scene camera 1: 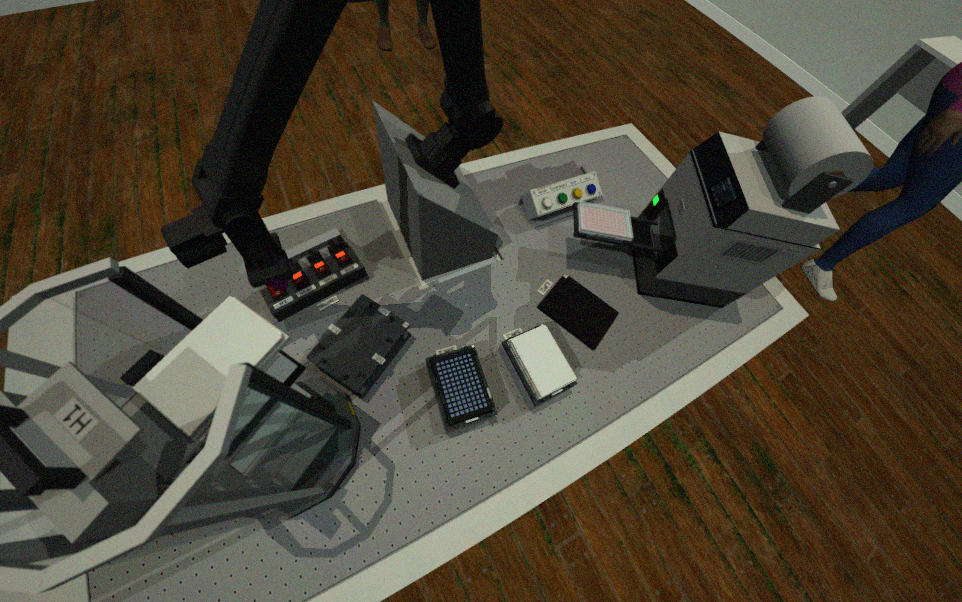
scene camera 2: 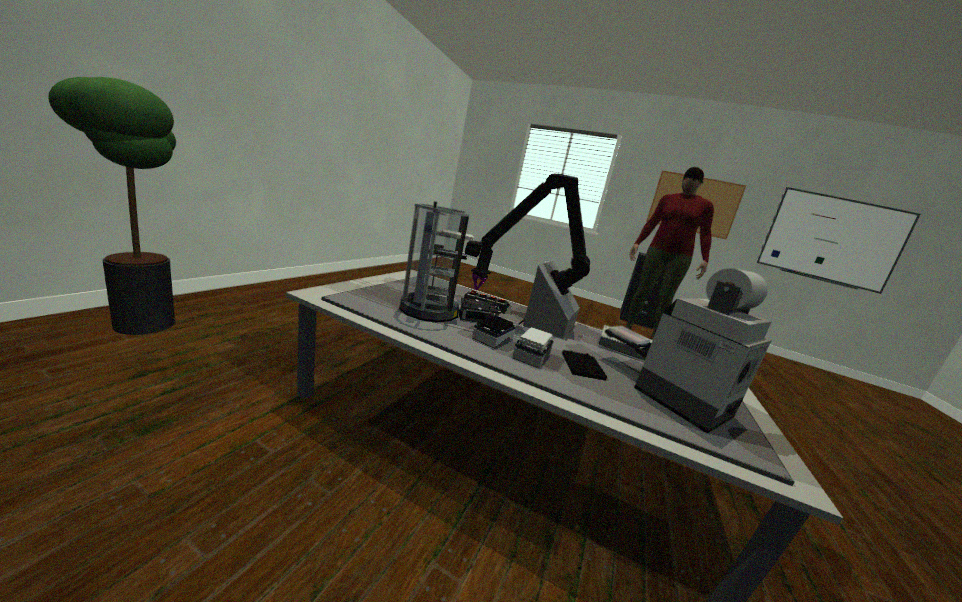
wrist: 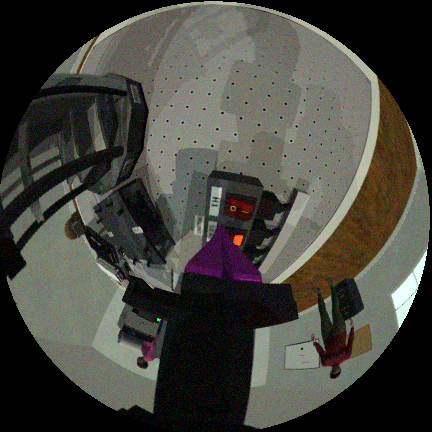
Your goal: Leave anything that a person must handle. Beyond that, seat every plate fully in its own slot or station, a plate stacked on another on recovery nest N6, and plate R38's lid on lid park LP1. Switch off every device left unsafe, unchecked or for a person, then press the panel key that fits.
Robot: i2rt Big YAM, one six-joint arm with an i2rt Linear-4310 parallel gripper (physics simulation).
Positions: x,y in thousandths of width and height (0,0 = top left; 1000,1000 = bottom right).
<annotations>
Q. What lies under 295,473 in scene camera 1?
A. My gripper.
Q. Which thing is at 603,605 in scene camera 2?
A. A black lid pad.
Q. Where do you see a plate hotel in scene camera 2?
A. At 456,388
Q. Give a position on a black lid pad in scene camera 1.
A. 602,517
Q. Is my gripper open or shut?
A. Shut.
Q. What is my gripper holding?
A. Nothing.
</annotations>
